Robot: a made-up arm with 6 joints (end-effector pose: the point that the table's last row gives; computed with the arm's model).
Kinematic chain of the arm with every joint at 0, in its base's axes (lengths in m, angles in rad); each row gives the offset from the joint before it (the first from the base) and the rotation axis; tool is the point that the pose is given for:
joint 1: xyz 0 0 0.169 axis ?
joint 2: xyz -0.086 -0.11 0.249 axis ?
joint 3: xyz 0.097 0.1 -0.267 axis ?
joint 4: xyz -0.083 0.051 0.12 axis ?
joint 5: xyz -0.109 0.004 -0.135 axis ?
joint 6: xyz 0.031 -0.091 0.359 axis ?
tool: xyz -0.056 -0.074 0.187
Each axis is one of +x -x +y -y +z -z.
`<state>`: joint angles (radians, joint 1 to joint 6).
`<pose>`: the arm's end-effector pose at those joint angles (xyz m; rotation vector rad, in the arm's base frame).
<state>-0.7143 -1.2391 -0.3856 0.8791 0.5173 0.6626</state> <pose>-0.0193 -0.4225 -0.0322 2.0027 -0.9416 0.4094</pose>
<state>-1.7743 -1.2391 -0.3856 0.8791 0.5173 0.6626</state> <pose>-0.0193 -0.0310 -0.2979 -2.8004 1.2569 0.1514</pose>
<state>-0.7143 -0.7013 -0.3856 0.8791 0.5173 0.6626</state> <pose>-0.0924 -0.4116 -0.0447 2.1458 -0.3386 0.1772</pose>
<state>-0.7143 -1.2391 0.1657 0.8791 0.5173 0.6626</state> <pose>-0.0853 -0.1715 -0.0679 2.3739 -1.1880 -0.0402</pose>
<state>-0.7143 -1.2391 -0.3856 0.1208 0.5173 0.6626</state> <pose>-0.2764 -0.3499 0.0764 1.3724 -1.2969 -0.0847</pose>
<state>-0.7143 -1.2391 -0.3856 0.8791 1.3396 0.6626</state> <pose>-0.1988 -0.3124 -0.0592 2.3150 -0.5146 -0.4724</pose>
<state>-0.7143 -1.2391 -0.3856 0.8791 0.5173 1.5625</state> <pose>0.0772 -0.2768 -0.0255 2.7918 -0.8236 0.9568</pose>
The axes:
joint 1: -x
joint 2: +y
joint 3: -z
joint 4: +x
joint 5: -z
joint 6: +x

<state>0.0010 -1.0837 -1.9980 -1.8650 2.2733 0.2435</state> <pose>0.2263 -0.4704 0.1321 1.2566 -2.5362 0.7620</pose>
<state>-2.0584 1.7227 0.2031 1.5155 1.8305 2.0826</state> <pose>-0.1002 -0.5113 -0.0365 -0.1030 1.6908 -2.1423</pose>
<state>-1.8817 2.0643 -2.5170 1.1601 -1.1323 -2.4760</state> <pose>-0.3268 0.0616 0.0546 -2.8901 0.1259 0.0906</pose>
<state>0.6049 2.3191 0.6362 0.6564 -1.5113 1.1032</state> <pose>-0.1381 -0.0482 0.3984 1.3782 1.1149 -1.2072</pose>
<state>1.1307 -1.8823 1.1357 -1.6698 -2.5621 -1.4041</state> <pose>-0.0976 0.7078 0.1179 -2.7789 -0.1484 1.2905</pose>
